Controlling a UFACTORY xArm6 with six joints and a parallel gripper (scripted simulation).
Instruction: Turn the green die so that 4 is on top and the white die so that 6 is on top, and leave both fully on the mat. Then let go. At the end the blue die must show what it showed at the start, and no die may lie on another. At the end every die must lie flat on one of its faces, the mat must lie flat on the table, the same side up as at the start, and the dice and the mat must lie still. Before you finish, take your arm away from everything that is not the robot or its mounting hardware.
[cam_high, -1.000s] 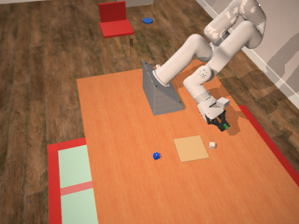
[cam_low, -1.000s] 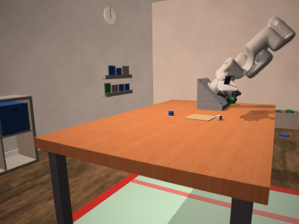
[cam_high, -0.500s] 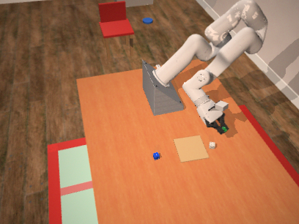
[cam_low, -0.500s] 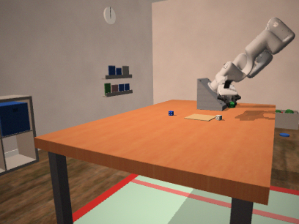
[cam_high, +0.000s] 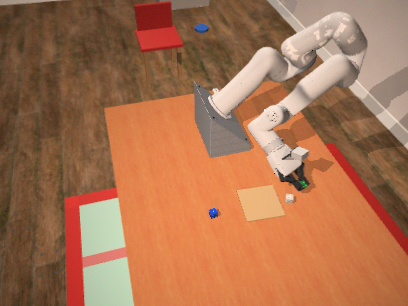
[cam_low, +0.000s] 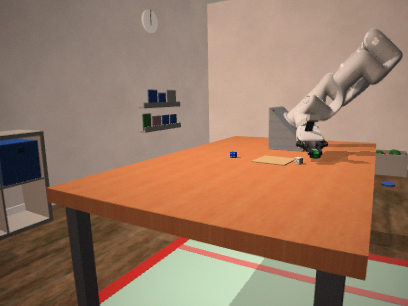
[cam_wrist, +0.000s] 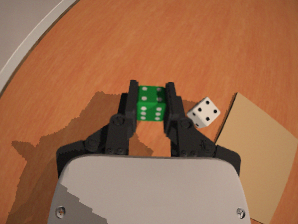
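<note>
Now: hand 20 mm short of the white die, 60 mm to the left of it and 30 mm above it. Also, from my hand: tan mat (10 mm behind, 160 mm to the right, 40 mm below); then green die (10 mm ahead, 10 mm below); then blue die (30 mm behind, 340 mm to the right, 30 mm below).
</note>
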